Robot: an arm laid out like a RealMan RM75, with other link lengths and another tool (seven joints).
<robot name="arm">
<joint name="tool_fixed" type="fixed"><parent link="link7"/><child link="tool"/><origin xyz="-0.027 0.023 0.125" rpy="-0.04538 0 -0.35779"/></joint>
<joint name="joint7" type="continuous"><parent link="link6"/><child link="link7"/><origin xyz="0 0 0.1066"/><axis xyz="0 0 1"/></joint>
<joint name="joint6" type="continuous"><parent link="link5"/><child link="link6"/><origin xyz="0 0 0"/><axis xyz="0 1 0"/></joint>
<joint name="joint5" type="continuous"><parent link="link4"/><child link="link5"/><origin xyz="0 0 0.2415"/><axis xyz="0 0 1"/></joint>
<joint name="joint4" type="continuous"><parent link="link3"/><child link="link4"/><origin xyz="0 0 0"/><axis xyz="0 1 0"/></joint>
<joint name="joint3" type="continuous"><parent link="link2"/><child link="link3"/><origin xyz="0 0 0.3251"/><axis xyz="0 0 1"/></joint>
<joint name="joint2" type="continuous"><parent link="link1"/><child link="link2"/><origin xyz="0 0 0"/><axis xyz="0 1 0"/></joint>
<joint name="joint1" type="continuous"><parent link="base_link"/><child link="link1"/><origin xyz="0 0 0.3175"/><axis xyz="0 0 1"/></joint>
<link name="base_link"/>
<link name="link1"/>
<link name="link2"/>
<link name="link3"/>
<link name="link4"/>
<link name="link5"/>
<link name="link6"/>
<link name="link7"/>
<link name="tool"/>
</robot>
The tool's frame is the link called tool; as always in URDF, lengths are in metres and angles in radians. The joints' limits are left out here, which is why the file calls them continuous.
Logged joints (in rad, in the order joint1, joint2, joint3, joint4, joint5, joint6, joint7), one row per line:
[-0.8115, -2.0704, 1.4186, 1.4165, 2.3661, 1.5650, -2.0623]
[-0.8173, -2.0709, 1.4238, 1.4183, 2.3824, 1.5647, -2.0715]
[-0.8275, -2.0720, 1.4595, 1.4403, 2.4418, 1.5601, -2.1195]
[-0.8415, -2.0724, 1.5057, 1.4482, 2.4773, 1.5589, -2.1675]
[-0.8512, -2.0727, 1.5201, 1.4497, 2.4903, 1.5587, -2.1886]
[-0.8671, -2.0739, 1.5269, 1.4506, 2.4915, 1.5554, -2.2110]
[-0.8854, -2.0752, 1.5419, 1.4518, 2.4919, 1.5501, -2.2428]
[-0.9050, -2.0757, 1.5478, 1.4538, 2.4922, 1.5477, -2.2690]
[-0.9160, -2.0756, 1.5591, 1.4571, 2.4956, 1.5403, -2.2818]
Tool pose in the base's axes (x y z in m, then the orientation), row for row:
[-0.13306, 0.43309, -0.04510, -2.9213, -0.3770, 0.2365]
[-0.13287, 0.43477, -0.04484, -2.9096, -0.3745, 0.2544]
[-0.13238, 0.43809, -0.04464, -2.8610, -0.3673, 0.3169]
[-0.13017, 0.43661, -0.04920, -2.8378, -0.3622, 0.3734]
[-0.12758, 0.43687, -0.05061, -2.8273, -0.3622, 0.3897]
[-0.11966, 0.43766, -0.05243, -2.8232, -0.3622, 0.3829]
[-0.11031, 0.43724, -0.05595, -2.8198, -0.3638, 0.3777]
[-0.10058, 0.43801, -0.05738, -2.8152, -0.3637, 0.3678]
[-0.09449, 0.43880, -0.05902, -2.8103, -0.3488, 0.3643]
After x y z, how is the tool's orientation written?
As a rotation vector, in radians.
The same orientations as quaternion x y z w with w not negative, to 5 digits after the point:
[-0.98429, -0.12703, 0.07969, 0.09316]
[-0.98332, -0.12657, 0.08598, 0.09833]
[-0.97885, -0.12567, 0.10842, 0.11959]
[-0.97553, -0.12451, 0.12836, 0.12790]
[-0.97416, -0.12480, 0.13427, 0.13195]
[-0.97410, -0.12497, 0.13211, 0.13440]
[-0.97397, -0.12566, 0.13046, 0.13630]
[-0.97396, -0.12583, 0.12725, 0.13918]
[-0.97420, -0.12091, 0.12629, 0.14271]

